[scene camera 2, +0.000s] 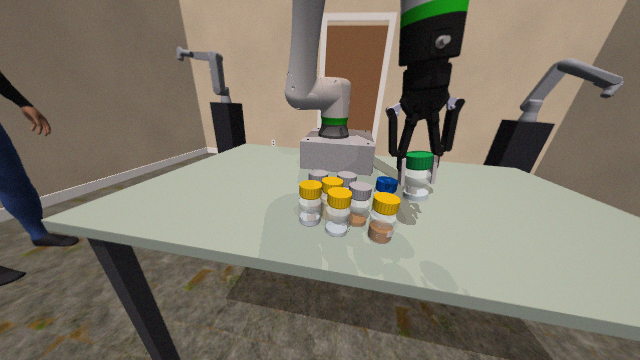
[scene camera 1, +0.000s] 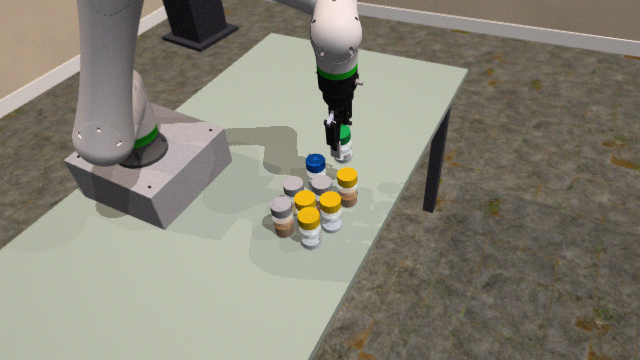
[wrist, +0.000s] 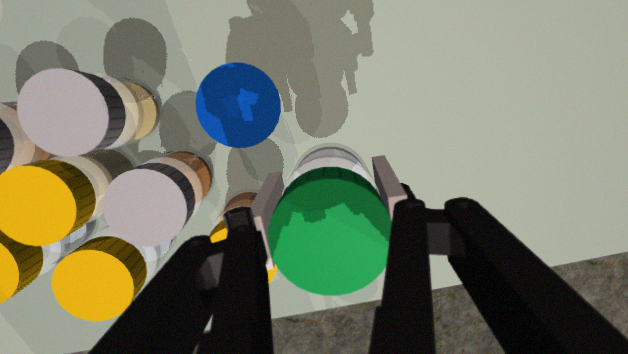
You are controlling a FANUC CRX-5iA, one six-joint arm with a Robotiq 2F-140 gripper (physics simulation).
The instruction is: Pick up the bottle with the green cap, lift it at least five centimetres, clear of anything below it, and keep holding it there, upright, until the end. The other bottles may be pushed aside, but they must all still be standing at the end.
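Frame: origin at the arm's base, x ahead, y left, z up, level; metres.
Seen in the pictures: gripper, between the fingertips: [scene camera 2: 415, 182] [scene camera 1: 340, 148]; arm's base, origin of its link: [scene camera 2: 333, 135] [scene camera 1: 141, 150].
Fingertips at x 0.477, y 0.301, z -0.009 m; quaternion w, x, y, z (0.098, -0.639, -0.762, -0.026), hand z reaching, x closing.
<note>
Pixels of each thing's top centre, then the offset from my fingertips to it. Level surfaces: height alone.
- bottle with the green cap, centre of its top: [wrist: 351, 239] [scene camera 2: 423, 152] [scene camera 1: 341, 128] dx +0.007, dy -0.002, dz +0.072 m
- bottle with a blue cap, centre of its top: [wrist: 238, 106] [scene camera 1: 315, 159] [scene camera 2: 387, 180] dx -0.048, dy -0.055, dz -0.022 m
- pale green table, height of its surface: dz -0.128 m
The bottle with the green cap [scene camera 1: 344, 134] [scene camera 2: 419, 161] [wrist: 332, 250] is upright between the two finger pads of my gripper [scene camera 1: 341, 142] [scene camera 2: 418, 171] [wrist: 329, 184], which is shut on it. The bottle hangs above the table, apart from the other bottles. Its base shows below the pads in scene camera 2. A bottle with a blue cap [scene camera 1: 315, 163] [scene camera 2: 386, 184] [wrist: 238, 105] stands beside and below it. Bottles with yellow caps [scene camera 1: 347, 178] [scene camera 2: 386, 204] [wrist: 97, 280] and grey caps [scene camera 1: 281, 207] [scene camera 2: 360, 190] [wrist: 145, 207] stand upright in a group.
The pale green table [scene camera 1: 150, 300] [scene camera 2: 500, 240] bears the bottles and the arm's grey base block [scene camera 1: 192, 175] [scene camera 2: 337, 154]. The table's long edge runs close beside the bottle group. A person [scene camera 2: 20, 175] stands at the far left in scene camera 2.
</note>
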